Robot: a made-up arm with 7 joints. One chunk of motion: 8 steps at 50 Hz.
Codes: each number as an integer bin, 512 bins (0 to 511) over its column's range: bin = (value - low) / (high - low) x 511, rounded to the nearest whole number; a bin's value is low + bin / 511 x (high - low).
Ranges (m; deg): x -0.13..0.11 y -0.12..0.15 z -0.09..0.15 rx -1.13..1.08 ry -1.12..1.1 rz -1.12..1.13
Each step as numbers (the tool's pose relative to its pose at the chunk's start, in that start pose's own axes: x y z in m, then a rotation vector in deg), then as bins.
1 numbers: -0.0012 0.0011 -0.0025 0.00 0.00 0.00
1 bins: 274 229 186 261 258 254
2 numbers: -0.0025 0.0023 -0.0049 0.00 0.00 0.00
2 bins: 271 231 181 261 258 254
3 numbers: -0.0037 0.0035 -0.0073 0.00 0.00 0.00
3 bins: 269 234 176 261 258 254
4 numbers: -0.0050 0.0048 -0.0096 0.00 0.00 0.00
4 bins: 266 236 171 261 258 254
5 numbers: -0.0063 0.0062 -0.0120 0.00 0.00 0.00
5 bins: 263 239 166 261 258 254
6 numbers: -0.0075 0.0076 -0.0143 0.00 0.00 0.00
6 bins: 261 241 161 261 258 254
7 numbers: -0.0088 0.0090 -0.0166 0.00 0.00 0.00
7 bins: 258 244 156 261 258 254
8 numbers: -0.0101 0.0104 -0.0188 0.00 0.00 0.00
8 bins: 255 247 152 261 258 254
